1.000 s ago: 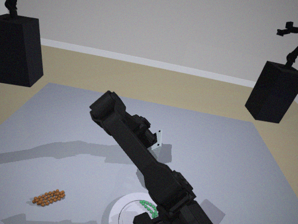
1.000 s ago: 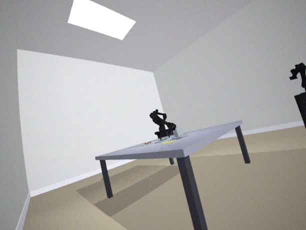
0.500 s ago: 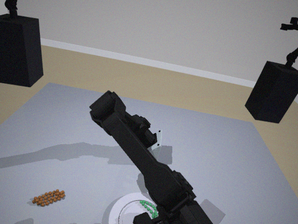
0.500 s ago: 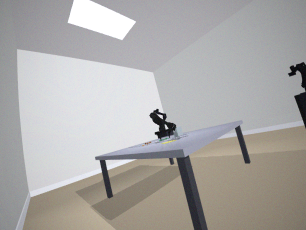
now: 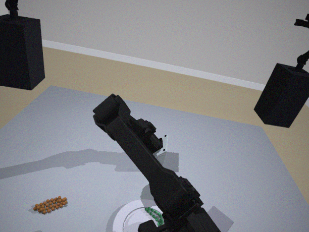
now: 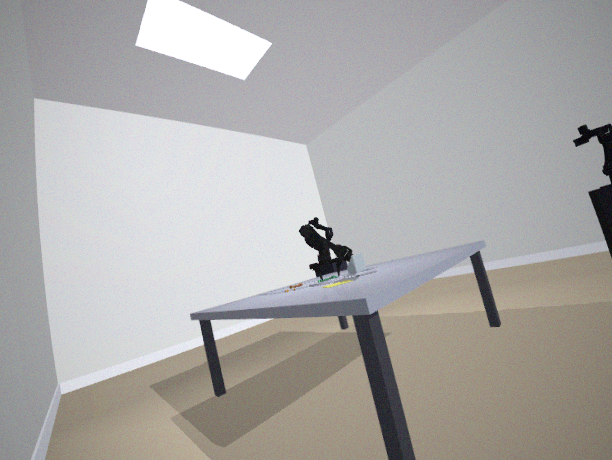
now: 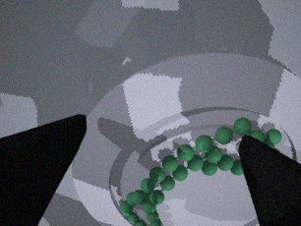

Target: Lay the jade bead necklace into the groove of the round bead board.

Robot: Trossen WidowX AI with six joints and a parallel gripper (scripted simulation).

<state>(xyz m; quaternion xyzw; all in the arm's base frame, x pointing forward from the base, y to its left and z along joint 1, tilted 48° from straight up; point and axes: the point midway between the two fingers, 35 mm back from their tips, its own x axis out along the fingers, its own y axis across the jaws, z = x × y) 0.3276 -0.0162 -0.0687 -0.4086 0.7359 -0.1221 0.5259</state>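
Right now the round bead board is 6 cm to the right of my gripper tip, 3 cm behind it and 1 cm below it. Also, from my gripper tip: yellow strip: 17 cm ahead, 16 cm to the left, 2 cm below; then flat grey square: 17 cm to the left, 7 cm behind, 2 cm below.
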